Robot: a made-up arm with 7 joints.
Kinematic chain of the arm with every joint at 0, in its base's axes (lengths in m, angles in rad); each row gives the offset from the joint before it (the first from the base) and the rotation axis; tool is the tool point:
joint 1: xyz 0 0.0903 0 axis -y
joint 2: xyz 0 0.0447 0 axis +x
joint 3: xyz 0 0 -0.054 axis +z
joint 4: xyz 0 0 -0.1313 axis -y
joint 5: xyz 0 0 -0.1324 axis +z
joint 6: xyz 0 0 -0.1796 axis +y
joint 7: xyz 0 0 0 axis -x
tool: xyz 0 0 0
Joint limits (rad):
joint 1: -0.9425..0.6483
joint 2: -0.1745..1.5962
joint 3: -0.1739..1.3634
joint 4: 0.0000..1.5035
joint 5: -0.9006..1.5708
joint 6: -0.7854..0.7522
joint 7: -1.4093..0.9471
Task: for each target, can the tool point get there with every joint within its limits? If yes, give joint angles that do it. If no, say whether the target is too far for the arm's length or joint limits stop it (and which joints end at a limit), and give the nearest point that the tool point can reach.
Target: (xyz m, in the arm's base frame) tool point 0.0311 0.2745 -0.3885
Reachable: yes | joints -0.7480 0.2883 0.2021 1.2204 1.3445 0.4910 -0.2362
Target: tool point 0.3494 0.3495 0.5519
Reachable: no: too far | nearest point 0.1692 0.3343 0.2672 | short by 0.337 m
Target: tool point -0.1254 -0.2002 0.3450
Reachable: no: joint limits stop it (at a limit: joint 2, joint 3, joint 4) | nearest point -0.1081 0.3335 0.2973 | short by 0.536 m
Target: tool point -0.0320 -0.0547 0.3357
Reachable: no: joint limits stop it (at a limit: joint 2, joint 3, joint 4) | nearest point -0.0300 0.3335 0.3149 | short by 0.389 m
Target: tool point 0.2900 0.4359 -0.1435
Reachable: yes | joints 0.2562 0.7060 0.3575 0.9888 0.2198 0.0404 0.7102
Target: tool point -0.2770 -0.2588 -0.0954
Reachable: no: joint limits stop it (at a limit: joint 1, joint 2, joint 4) | nearest point -0.3962 0.0487 -0.2879 | short by 0.382 m
